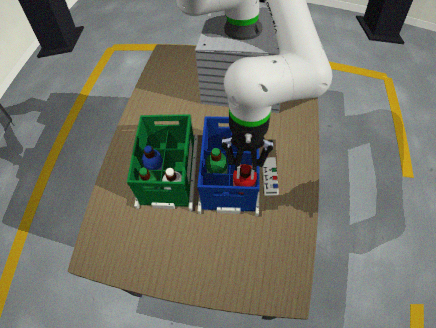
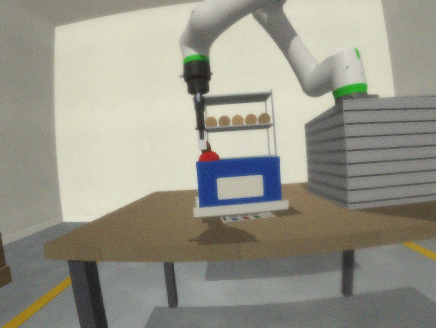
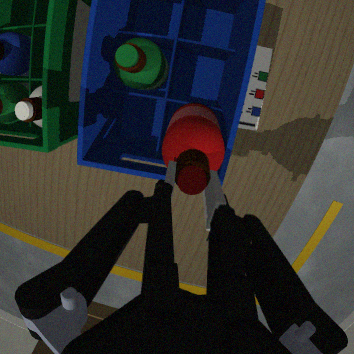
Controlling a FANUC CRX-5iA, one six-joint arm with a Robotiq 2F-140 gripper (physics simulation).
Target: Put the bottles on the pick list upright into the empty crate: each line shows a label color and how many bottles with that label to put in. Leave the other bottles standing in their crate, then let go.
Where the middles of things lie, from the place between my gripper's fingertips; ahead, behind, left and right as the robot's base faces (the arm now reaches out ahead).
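The pick list (image 3: 251, 108) is 21 cm below my hand, 11 cm behind it and 11 cm to the left of it. As for the red bottle (image 3: 193, 139), that is 5 cm below my hand and 2 cm behind it.
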